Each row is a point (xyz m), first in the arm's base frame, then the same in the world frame.
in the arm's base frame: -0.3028 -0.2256 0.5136
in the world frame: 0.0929 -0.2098 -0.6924
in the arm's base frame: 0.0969 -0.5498 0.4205
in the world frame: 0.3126 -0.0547 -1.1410
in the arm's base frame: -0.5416 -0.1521 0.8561
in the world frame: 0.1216 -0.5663 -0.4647
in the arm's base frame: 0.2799 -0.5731 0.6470
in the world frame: 0.5911 -0.1389 -1.1667
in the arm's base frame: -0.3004 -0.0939 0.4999
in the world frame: 0.1020 -0.1472 -0.5761
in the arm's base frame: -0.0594 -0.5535 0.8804
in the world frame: 0.4682 -0.4865 -0.9821
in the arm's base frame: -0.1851 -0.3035 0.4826
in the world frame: 0.1575 -0.1546 -0.8093
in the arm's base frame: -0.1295 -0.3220 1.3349
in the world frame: 0.7160 -0.7778 -0.6374
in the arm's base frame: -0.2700 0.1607 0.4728
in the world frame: 0.1395 -0.0121 -0.3598
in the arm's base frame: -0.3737 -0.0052 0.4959
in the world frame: 0.0524 -0.1484 -0.4722
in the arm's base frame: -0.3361 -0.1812 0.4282
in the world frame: 0.0202 -0.1455 -0.6618
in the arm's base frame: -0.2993 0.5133 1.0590
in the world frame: 0.5135 -0.3347 0.1144
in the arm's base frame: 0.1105 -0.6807 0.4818
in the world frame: 0.3451 -0.1447 -1.2502
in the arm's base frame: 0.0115 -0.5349 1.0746
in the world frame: 0.6439 -0.5891 -0.9410
